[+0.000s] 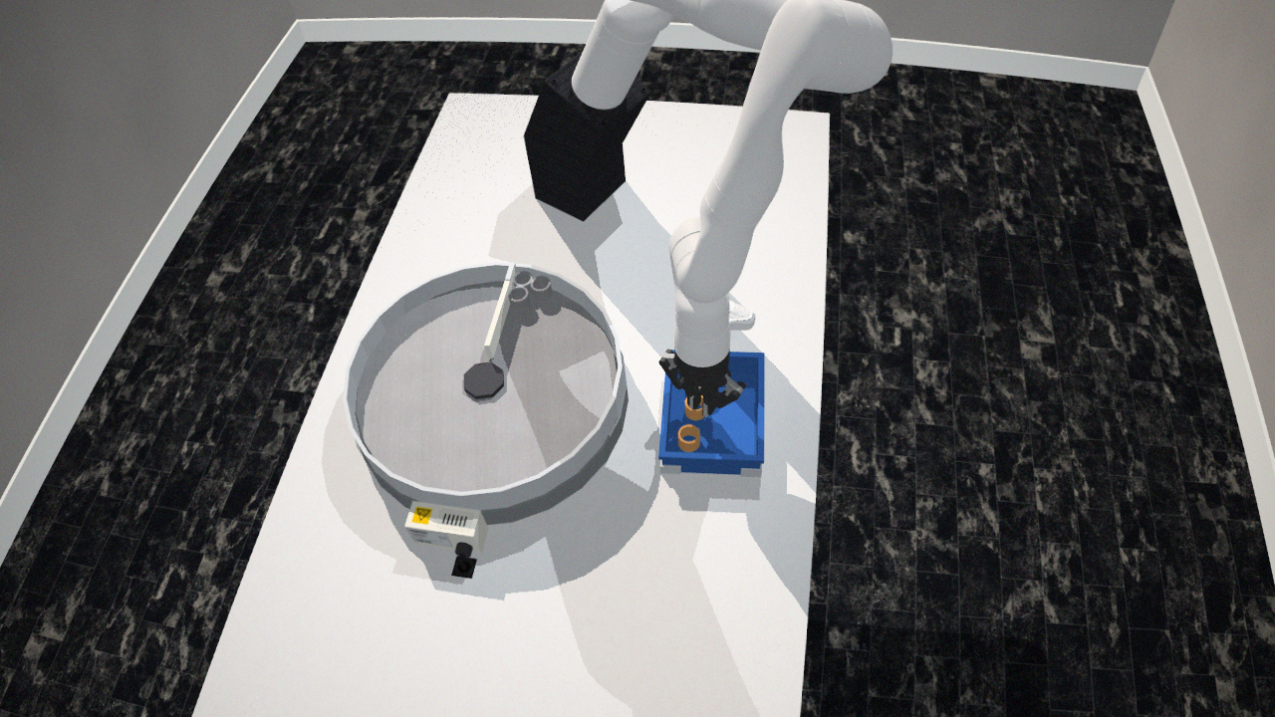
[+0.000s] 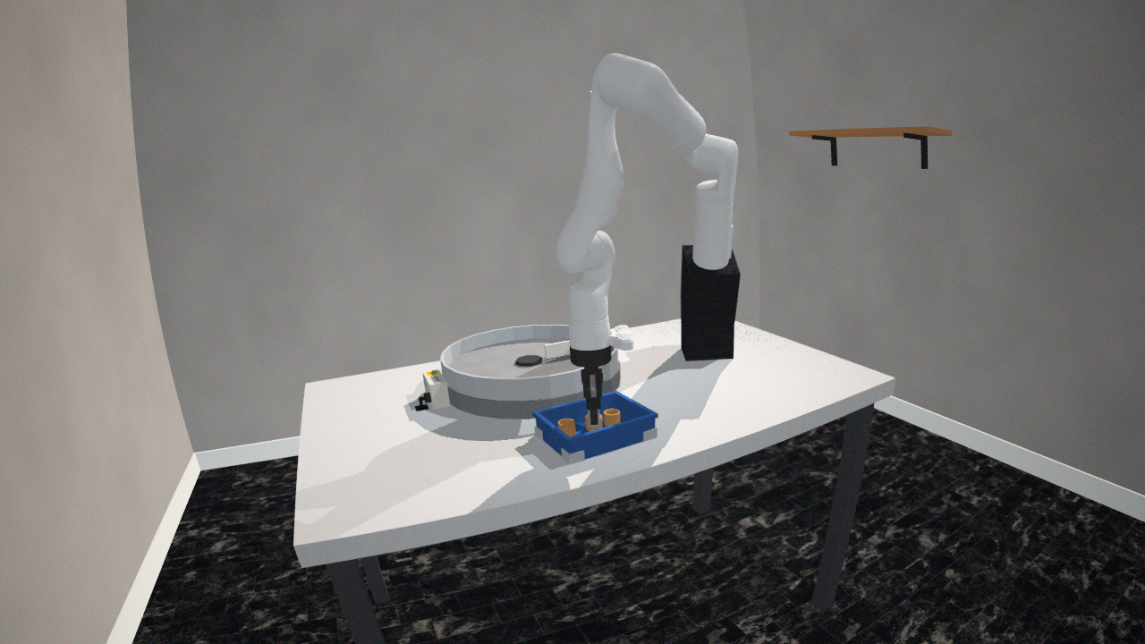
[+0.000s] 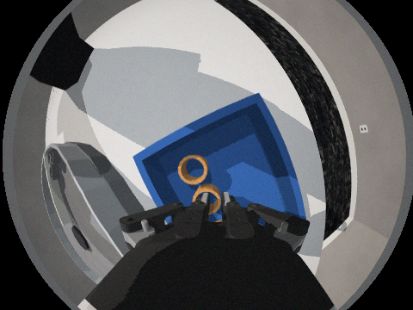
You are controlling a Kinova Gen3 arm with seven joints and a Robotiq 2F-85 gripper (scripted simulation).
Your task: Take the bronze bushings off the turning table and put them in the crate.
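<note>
Now: the blue crate 2 cm to the left of my hand, 1 cm below it and 1 cm ahead of it. The rest, counted from my hand: grey turning table (33 cm to the right, 3 cm behind, 1 cm above).
</note>
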